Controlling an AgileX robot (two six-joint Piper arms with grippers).
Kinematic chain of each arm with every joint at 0, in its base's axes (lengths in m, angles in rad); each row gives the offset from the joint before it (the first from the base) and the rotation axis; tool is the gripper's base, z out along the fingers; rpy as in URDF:
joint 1: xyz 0 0 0.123 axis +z
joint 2: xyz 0 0 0 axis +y
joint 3: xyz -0.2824 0 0.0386 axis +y
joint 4: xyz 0.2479 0 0.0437 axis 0.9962 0 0.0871
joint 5: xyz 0 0 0 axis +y
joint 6: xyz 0.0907 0 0.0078 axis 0.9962 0 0.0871
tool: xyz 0 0 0 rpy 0 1.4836 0
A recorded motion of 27 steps. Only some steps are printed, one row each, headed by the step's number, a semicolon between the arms.
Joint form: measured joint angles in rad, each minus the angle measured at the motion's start. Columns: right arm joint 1, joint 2, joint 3, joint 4, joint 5, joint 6; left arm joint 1, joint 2, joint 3, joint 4, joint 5, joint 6.
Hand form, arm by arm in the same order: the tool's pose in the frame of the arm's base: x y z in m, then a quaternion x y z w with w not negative. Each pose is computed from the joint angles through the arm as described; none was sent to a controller.
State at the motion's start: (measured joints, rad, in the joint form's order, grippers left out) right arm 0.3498 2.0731 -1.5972 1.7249 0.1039 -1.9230; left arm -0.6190 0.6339 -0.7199 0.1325 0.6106 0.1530
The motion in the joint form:
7: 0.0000 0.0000 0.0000 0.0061 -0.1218 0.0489; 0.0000 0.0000 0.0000 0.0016 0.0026 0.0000
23: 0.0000 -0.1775 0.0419 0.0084 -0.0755 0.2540; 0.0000 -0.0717 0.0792 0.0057 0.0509 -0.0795
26: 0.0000 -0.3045 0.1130 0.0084 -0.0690 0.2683; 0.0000 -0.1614 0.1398 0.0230 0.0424 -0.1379
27: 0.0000 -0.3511 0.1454 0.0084 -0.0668 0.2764; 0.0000 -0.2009 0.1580 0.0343 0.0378 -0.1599
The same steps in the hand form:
7: 0.4649 0.1680 0.2425 -0.19799 0.80721 0.05006 0.55381; 0.1024 -0.0644 0.3478 0.34090 0.77085 -0.06318 0.53440
23: 0.4342 0.1613 0.3144 -0.12077 0.77996 0.13706 0.59857; 0.0902 -0.0548 0.3263 0.31442 0.79757 -0.07564 0.50921
26: 0.4055 0.1514 0.3474 -0.11510 0.76282 0.14823 0.61878; 0.0777 -0.0448 0.3162 0.29006 0.79589 -0.08719 0.52424
27: 0.3941 0.1475 0.3563 -0.11218 0.75855 0.15269 0.62346; 0.0725 -0.0404 0.3142 0.28037 0.79169 -0.09100 0.53510

